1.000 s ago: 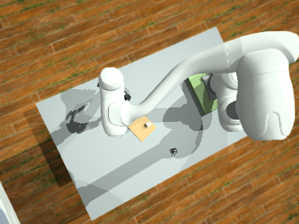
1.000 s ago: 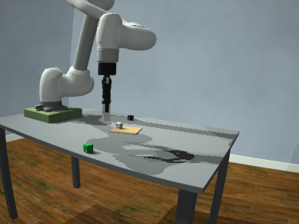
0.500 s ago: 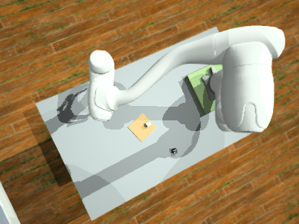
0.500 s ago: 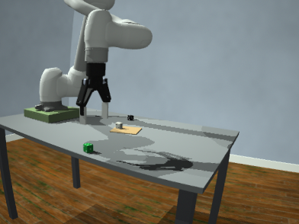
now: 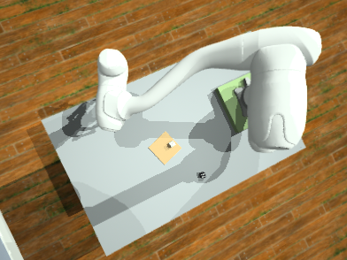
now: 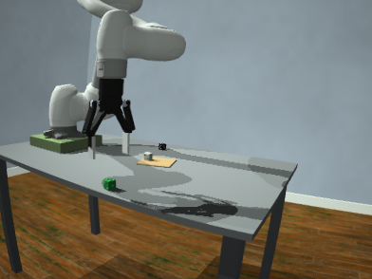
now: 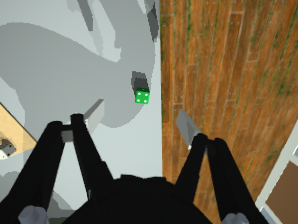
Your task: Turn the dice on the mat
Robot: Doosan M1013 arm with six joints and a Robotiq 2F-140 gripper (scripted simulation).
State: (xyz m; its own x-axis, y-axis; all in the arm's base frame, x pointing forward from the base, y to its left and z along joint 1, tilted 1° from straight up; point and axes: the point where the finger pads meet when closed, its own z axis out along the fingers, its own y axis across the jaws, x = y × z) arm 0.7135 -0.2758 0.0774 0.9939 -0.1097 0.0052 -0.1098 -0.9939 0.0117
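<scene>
The green die is 11 cm below my hand. Also, from my hand: white die 16 cm behind, 37 cm to the left, 10 cm below; then black die 28 cm behind, 61 cm to the left, 11 cm below; then tan mat 12 cm behind, 38 cm to the left, 12 cm below.
</scene>
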